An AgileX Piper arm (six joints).
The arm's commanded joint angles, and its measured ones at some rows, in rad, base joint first. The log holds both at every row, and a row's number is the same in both.
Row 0, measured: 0.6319, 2.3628, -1.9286, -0.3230, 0.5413, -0.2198
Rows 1 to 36, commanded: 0.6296, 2.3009, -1.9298, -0.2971, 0.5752, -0.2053; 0.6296, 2.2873, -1.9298, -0.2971, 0.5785, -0.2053; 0.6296, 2.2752, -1.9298, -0.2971, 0.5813, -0.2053; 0.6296, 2.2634, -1.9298, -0.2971, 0.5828, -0.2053; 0.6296, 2.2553, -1.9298, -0.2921, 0.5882, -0.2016; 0.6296, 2.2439, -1.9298, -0.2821, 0.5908, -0.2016; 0.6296, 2.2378, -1.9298, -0.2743, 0.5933, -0.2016; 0.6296, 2.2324, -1.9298, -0.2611, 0.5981, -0.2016; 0.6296, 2.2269, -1.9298, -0.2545, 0.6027, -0.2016; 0.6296, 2.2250, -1.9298, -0.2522, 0.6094, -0.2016; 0.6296, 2.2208, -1.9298, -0.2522, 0.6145, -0.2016; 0.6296, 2.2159, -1.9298, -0.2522, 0.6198, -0.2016; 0.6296, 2.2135, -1.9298, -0.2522, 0.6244, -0.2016; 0.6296, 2.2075, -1.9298, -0.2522, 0.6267, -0.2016; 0.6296, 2.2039, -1.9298, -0.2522, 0.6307, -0.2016; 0.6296, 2.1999, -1.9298, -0.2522, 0.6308, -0.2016; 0.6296, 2.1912, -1.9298, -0.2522, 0.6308, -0.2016; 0.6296, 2.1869, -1.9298, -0.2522, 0.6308, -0.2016; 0.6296, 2.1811, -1.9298, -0.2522, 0.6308, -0.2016; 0.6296, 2.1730, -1.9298, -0.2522, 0.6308, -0.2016; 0.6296, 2.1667, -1.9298, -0.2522, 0.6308, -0.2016; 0.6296, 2.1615, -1.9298, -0.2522, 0.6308, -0.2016; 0.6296, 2.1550, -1.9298, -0.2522, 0.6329, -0.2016; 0.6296, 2.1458, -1.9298, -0.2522, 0.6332, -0.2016; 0.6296, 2.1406, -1.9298, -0.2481, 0.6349, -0.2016; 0.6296, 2.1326, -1.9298, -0.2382, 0.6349, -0.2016; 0.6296, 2.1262, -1.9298, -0.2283, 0.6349, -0.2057; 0.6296, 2.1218, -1.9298, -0.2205, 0.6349, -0.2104; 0.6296, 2.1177, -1.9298, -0.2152, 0.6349, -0.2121; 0.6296, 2.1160, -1.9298, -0.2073, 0.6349, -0.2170; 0.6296, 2.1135, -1.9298, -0.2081, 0.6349, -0.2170; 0.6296, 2.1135, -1.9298, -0.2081, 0.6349, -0.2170; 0.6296, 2.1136, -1.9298, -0.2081, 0.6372, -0.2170; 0.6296, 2.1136, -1.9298, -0.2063, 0.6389, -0.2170; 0.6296, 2.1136, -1.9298, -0.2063, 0.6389, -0.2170; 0.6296, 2.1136, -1.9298, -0.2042, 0.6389, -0.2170
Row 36, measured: 0.6319, 2.1250, -1.9286, -0.2186, 0.6372, -0.2088
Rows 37 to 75, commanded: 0.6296, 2.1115, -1.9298, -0.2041, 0.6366, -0.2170; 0.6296, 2.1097, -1.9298, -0.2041, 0.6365, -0.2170; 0.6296, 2.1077, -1.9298, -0.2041, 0.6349, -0.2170; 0.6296, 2.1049, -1.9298, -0.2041, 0.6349, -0.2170; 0.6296, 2.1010, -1.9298, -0.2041, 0.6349, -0.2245; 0.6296, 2.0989, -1.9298, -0.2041, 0.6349, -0.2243; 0.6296, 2.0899, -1.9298, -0.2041, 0.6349, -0.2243; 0.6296, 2.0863, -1.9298, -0.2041, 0.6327, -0.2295; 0.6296, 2.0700, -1.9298, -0.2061, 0.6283, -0.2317; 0.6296, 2.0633, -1.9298, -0.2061, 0.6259, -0.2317; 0.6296, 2.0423, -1.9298, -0.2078, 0.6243, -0.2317; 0.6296, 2.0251, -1.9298, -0.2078, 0.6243, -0.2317; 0.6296, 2.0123, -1.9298, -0.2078, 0.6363, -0.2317; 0.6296, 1.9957, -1.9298, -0.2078, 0.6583, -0.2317; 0.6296, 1.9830, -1.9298, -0.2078, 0.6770, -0.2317; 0.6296, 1.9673, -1.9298, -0.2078, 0.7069, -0.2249; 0.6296, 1.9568, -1.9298, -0.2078, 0.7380, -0.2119; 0.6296, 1.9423, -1.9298, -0.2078, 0.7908, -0.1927; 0.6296, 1.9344, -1.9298, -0.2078, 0.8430, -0.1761; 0.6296, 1.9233, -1.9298, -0.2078, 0.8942, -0.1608; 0.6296, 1.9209, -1.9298, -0.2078, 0.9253, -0.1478; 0.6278, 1.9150, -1.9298, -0.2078, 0.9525, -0.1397; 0.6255, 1.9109, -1.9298, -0.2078, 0.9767, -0.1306; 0.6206, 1.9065, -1.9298, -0.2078, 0.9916, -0.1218; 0.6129, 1.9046, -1.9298, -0.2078, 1.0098, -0.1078; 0.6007, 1.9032, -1.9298, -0.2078, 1.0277, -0.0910; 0.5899, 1.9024, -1.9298, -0.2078, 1.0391, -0.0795; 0.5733, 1.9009, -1.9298, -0.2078, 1.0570, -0.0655; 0.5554, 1.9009, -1.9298, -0.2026, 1.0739, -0.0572; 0.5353, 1.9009, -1.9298, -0.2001, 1.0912, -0.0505; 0.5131, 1.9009, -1.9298, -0.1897, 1.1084, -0.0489; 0.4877, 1.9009, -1.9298, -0.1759, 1.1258, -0.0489; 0.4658, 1.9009, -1.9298, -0.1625, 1.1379, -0.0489; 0.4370, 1.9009, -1.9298, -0.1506, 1.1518, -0.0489; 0.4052, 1.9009, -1.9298, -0.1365, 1.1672, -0.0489; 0.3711, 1.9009, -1.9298, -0.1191, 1.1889, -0.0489; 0.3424, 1.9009, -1.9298, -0.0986, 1.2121, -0.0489; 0.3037, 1.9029, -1.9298, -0.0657, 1.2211, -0.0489; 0.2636, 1.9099, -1.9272, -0.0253, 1.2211, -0.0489
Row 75, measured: 0.3837, 1.9121, -1.9286, -0.1180, 1.1739, -0.0524
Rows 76 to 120, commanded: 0.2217, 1.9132, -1.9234, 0.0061, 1.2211, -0.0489; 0.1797, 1.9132, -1.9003, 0.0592, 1.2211, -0.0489; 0.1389, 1.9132, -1.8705, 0.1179, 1.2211, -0.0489; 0.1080, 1.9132, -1.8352, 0.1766, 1.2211, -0.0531; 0.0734, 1.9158, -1.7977, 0.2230, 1.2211, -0.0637; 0.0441, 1.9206, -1.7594, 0.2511, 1.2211, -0.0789; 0.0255, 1.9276, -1.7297, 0.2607, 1.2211, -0.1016; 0.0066, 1.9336, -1.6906, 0.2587, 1.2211, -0.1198; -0.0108, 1.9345, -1.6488, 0.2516, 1.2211, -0.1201; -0.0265, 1.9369, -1.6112, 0.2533, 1.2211, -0.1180; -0.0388, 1.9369, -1.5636, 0.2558, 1.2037, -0.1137; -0.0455, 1.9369, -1.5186, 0.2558, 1.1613, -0.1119; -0.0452, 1.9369, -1.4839, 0.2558, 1.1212, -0.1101; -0.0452, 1.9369, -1.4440, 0.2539, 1.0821, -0.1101; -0.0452, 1.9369, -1.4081, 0.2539, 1.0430, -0.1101; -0.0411, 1.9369, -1.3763, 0.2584, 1.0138, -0.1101; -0.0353, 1.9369, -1.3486, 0.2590, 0.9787, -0.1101; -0.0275, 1.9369, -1.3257, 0.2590, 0.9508, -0.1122; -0.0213, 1.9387, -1.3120, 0.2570, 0.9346, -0.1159; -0.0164, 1.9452, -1.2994, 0.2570, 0.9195, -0.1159; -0.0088, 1.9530, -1.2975, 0.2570, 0.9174, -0.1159; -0.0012, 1.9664, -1.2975, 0.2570, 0.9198, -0.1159; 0.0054, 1.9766, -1.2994, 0.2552, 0.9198, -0.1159; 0.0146, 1.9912, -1.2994, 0.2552, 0.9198, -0.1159; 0.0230, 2.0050, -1.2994, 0.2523, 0.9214, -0.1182; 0.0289, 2.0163, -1.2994, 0.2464, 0.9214, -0.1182; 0.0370, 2.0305, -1.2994, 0.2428, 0.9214, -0.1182; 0.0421, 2.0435, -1.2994, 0.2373, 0.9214, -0.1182; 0.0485, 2.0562, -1.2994, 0.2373, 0.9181, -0.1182; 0.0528, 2.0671, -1.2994, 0.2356, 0.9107, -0.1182; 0.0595, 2.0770, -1.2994, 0.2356, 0.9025, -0.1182; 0.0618, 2.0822, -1.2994, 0.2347, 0.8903, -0.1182; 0.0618, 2.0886, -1.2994, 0.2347, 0.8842, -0.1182; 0.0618, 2.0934, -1.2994, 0.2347, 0.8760, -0.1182; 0.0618, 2.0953, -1.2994, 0.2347, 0.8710, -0.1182; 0.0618, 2.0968, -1.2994, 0.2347, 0.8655, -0.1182; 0.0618, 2.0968, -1.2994, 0.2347, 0.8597, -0.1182; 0.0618, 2.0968, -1.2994, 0.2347, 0.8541, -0.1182; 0.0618, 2.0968, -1.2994, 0.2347, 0.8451, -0.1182; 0.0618, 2.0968, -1.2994, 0.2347, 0.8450, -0.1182; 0.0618, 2.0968, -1.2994, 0.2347, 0.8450, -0.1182; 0.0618, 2.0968, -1.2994, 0.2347, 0.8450, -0.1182; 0.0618, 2.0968, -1.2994, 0.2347, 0.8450, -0.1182; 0.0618, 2.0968, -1.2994, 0.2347, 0.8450, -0.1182; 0.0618, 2.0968, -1.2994, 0.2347, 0.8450, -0.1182
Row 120, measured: 0.0618, 2.0921, -1.3018, 0.2450, 0.8585, -0.1047
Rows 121 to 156, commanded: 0.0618, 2.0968, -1.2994, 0.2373, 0.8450, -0.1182; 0.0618, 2.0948, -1.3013, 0.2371, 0.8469, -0.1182; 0.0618, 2.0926, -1.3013, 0.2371, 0.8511, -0.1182; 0.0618, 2.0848, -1.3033, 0.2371, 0.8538, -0.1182; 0.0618, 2.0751, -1.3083, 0.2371, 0.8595, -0.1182; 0.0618, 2.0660, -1.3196, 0.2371, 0.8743, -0.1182; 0.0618, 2.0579, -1.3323, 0.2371, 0.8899, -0.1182; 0.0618, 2.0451, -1.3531, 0.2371, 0.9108, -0.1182; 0.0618, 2.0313, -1.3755, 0.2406, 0.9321, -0.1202; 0.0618, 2.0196, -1.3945, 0.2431, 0.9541, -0.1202; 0.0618, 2.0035, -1.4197, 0.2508, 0.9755, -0.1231; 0.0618, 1.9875, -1.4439, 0.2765, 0.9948, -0.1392; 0.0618, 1.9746, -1.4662, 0.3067, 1.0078, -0.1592; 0.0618, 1.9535, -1.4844, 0.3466, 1.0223, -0.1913; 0.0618, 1.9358, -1.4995, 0.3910, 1.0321, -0.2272; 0.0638, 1.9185, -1.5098, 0.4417, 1.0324, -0.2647; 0.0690, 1.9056, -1.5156, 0.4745, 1.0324, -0.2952; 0.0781, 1.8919, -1.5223, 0.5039, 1.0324, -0.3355; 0.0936, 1.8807, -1.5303, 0.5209, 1.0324, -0.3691; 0.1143, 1.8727, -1.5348, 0.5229, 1.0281, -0.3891; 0.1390, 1.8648, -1.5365, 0.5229, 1.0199, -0.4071; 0.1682, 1.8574, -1.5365, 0.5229, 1.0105, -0.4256; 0.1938, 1.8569, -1.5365, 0.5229, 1.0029, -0.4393; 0.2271, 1.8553, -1.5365, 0.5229, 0.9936, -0.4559; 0.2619, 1.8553, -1.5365, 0.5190, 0.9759, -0.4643; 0.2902, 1.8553, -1.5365, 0.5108, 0.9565, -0.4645; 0.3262, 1.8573, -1.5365, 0.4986, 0.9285, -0.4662; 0.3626, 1.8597, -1.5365, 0.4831, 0.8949, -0.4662; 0.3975, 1.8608, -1.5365, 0.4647, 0.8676, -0.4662; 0.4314, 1.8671, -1.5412, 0.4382, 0.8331, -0.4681; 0.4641, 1.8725, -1.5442, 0.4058, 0.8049, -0.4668; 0.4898, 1.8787, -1.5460, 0.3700, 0.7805, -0.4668; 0.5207, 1.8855, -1.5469, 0.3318, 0.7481, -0.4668; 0.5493, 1.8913, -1.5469, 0.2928, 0.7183, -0.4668; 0.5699, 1.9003, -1.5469, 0.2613, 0.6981, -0.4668; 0.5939, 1.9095, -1.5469, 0.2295, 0.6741, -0.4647
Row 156, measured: 0.5146, 1.8837, -1.5417, 0.3605, 0.7747, -0.4547
